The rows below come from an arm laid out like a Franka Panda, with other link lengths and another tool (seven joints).
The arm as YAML. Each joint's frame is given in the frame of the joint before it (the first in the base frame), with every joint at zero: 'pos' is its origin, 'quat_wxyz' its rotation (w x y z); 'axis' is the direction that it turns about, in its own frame. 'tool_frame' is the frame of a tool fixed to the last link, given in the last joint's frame.
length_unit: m
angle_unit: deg
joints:
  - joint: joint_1
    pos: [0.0, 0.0, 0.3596]
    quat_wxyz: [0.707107, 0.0, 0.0, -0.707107]
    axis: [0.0, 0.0, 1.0]
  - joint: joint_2
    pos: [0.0, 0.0, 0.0]
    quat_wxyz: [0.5, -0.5, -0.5, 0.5]
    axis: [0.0, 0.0, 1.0]
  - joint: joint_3
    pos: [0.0, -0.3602, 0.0]
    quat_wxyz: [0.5, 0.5, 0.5, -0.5]
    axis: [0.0, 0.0, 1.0]
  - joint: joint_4
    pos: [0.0, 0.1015, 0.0]
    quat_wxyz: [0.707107, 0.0, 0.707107, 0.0]
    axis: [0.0, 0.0, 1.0]
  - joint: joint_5
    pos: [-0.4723, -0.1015, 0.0]
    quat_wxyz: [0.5, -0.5, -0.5, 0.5]
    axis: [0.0, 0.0, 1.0]
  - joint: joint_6
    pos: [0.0, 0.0, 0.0]
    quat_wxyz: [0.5, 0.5, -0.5, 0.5]
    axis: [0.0, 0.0, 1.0]
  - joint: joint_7
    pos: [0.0, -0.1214, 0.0]
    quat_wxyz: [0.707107, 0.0, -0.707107, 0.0]
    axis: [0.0, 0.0, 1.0]
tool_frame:
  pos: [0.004, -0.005, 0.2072]
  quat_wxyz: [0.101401, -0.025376, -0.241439, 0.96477]
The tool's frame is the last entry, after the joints.
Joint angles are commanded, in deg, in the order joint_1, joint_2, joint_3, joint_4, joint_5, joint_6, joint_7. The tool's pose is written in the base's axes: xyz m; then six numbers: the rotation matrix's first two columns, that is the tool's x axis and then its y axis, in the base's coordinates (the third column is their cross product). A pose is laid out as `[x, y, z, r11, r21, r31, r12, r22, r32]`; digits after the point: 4 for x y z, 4 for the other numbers.
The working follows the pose.
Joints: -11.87, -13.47, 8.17, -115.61, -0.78, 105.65, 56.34
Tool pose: [0.6299, -0.0461, 0.5329, 0.7431, 0.6691, 0.0079, 0.5620, -0.6305, 0.5354]
Where each joint sits with the arm in this pose, in the base's axes (m; each line is computed from the numbers above, not from the rounded line before):
joint_1: 0.0000 0.0000 0.3596
joint_2: 0.0000 0.0000 0.3596
joint_3: -0.0821 0.0173 0.7099
joint_4: 0.0165 0.0113 0.7333
joint_5: 0.4984 -0.0218 0.7321
joint_6: 0.4984 -0.0218 0.7321
joint_7: 0.6194 -0.0294 0.7392
the tool: 0.6299 -0.0461 0.5329

